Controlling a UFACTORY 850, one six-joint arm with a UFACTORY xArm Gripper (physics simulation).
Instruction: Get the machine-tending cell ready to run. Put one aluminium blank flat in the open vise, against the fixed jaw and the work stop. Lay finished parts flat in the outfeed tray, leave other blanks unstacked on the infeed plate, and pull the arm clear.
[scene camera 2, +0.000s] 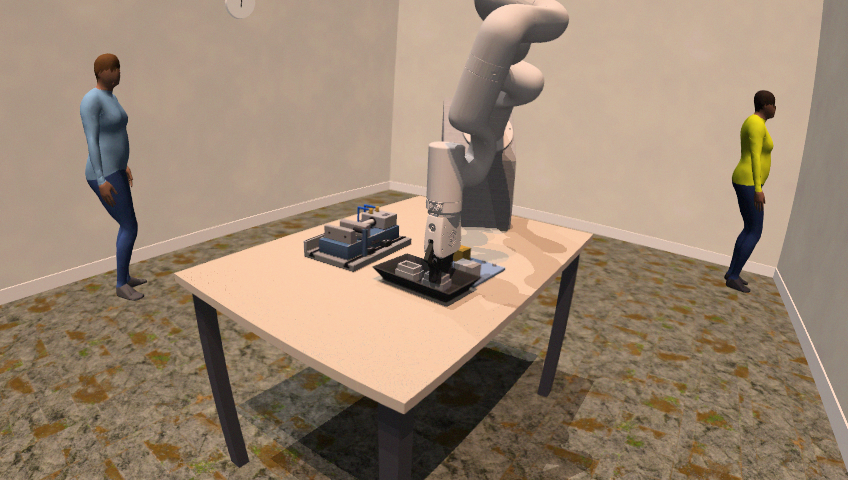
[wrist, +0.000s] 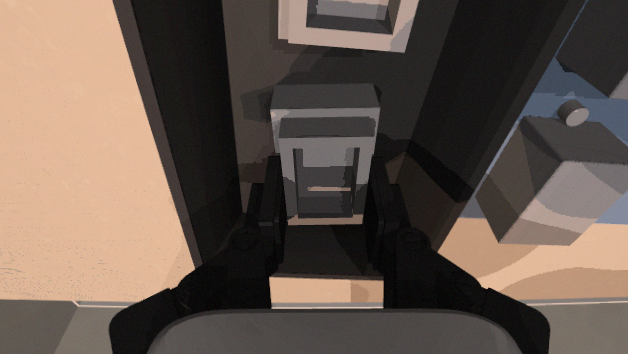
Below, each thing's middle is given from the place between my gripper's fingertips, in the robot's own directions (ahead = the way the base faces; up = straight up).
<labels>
I see my gripper 4 cm to the left of the black outfeed tray (scene camera 2: 461, 281), 1 cm short of it and 1 cm above it. From my hand the other things lie so: vise body (scene camera 2: 335, 248) 36 cm to the right, 2 cm ahead, 1 cm above.
</labels>
